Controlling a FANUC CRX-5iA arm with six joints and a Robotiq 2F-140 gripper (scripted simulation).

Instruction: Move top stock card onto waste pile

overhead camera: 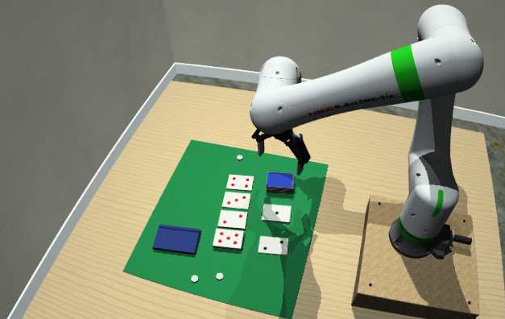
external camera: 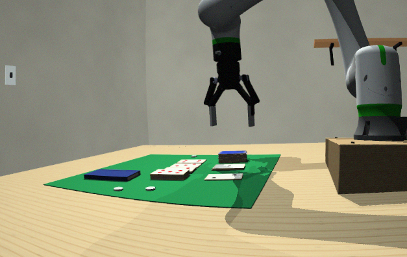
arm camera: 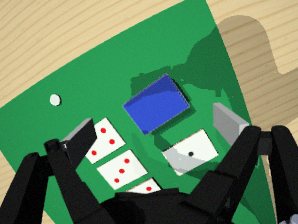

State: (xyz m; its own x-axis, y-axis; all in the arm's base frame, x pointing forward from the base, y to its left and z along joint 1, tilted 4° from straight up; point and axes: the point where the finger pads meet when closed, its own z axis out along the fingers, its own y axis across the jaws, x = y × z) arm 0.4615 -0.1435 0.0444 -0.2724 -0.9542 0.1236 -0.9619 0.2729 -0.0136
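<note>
Right now the card is 100 mm below my hand. The rest, counted from my hand: green mat (170 mm to the left, 140 mm below, 110 mm ahead).
</note>
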